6 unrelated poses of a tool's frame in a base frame.
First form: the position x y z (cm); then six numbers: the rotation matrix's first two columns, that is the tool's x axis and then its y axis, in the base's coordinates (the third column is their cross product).
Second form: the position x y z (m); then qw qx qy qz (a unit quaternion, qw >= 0). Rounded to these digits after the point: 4 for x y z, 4 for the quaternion.
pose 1, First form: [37.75 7.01 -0.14 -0.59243 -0.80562 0.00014 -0.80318 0.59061 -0.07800]
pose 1, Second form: [0.3775 0.0701 -0.0014 0.0176 -0.4511 0.8916 -0.0349]
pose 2, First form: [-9.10 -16.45 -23.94 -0.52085 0.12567 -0.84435 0.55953 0.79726 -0.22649]
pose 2, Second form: [-0.0910 -0.1645 -0.2394 0.4446 0.2046 0.8372 -0.2439]
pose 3, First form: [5.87 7.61 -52.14 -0.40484 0.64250 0.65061 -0.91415 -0.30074 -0.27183]
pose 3, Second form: [0.0587 0.0761 -0.5214 0.5009 0.2161 -0.3142 0.7770]
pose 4, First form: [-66.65 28.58 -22.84 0.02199 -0.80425 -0.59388 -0.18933 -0.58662 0.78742]
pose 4, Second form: [-0.6665 0.2858 -0.2284 0.2599 0.6659 -0.3730 -0.5915]
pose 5, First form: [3.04 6.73 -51.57 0.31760 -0.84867 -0.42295 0.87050 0.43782 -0.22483]
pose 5, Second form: [0.0304 0.0673 -0.5157 0.8114 0.0222 0.2462 -0.5297]
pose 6, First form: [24.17 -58.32 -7.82 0.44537 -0.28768 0.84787 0.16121 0.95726 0.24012]
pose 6, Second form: [0.2417 -0.5832 -0.0782 0.8478 0.0620 -0.5097 -0.1324]
